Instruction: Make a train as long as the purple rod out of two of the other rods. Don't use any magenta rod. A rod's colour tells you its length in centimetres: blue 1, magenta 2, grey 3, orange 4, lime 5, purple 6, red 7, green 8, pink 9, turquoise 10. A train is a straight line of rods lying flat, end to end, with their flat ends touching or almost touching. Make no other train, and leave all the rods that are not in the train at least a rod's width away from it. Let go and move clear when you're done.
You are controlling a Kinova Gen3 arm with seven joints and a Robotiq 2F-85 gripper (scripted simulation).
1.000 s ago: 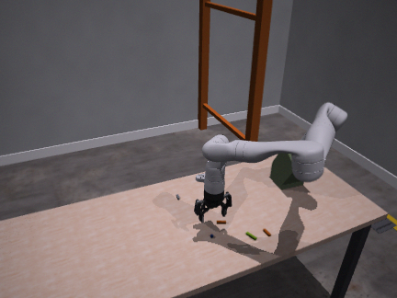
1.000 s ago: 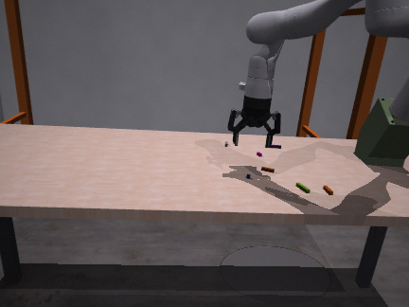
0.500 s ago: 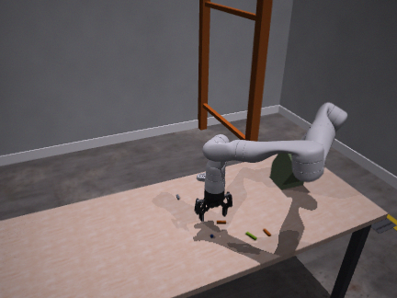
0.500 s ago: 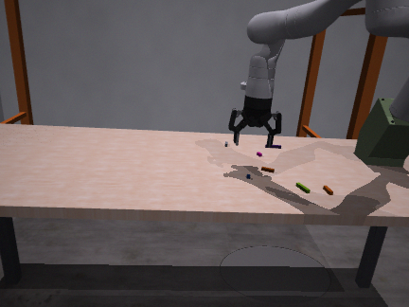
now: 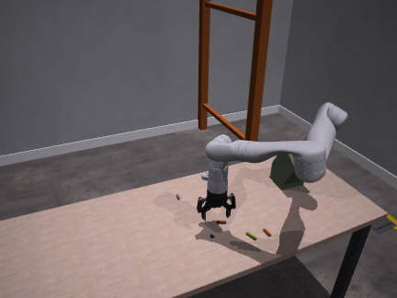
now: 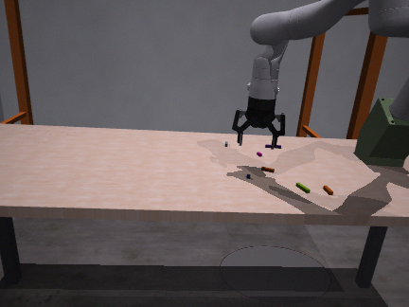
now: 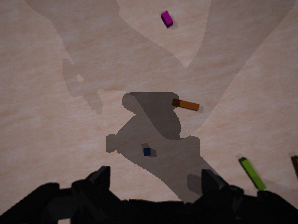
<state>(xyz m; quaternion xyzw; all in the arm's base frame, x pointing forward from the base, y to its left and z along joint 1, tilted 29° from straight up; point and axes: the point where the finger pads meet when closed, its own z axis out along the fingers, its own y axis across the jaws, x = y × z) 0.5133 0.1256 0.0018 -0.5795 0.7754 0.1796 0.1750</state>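
My hand is 130 mm past the lime rod, 60 mm to the right of it and 100 mm above it. The rest, counted from my hand: magenta rod (70 mm behind, 200 mm to the right, 100 mm below); then blue rod (10 mm ahead, 10 mm to the right, 100 mm below); then grey rod (30 mm ahead, 300 mm to the right, 100 mm below).
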